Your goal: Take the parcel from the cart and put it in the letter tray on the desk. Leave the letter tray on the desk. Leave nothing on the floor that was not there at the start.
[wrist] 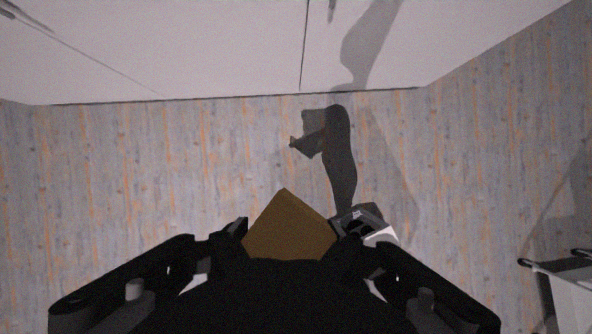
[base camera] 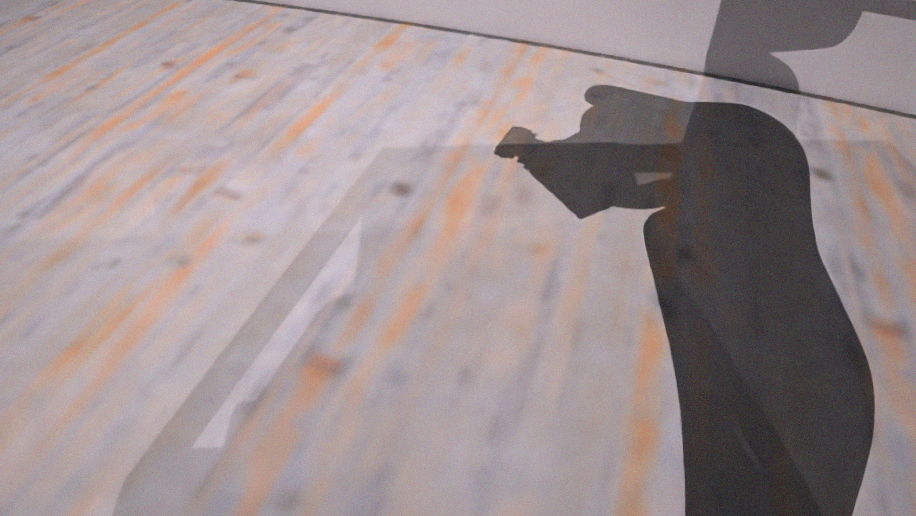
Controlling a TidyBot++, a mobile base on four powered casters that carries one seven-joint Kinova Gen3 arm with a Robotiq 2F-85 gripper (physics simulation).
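Frame: origin at the arm's base, x back, y right, z up, level; centimetres.
Seen in the pictures: gripper, fingertip midpoint: (wrist: 287,229).
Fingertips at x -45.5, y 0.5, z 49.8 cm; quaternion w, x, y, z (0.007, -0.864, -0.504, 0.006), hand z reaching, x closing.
A point is followed by its place in that frame.
The parcel, a brown box (wrist: 290,227) {x -46.6, y 1.3, z 53.2 cm}, shows in the wrist view with one corner pointing up the picture, between the fingertips. My gripper (wrist: 287,229) {x -45.5, y 0.5, z 49.8 cm} is shut on the parcel and holds it above the floor. Its lower part is hidden behind the black gripper body. The desk and the letter tray do not show in either view. A part of a white wheeled frame (wrist: 570,295) {x 60.3, y 90.1, z -20.1 cm}, which may be the cart, shows at the lower right of the wrist view.
The robot's base (wrist: 382,234) {x -13.7, y 20.9, z -1.4 cm} shows partly behind the right finger. A pale wall (base camera: 512,22) {x -88.9, y 12.2, z -37.2 cm} (wrist: 200,50) {x -90.1, y -5.1, z 11.2 cm} meets the wooden floor (base camera: 416,384) {x -30.7, y -1.7, z -39.6 cm} (wrist: 125,165) {x -89.9, y -76.5, z -39.6 cm} ahead. The dark arm shadow falls on the floor and the wall.
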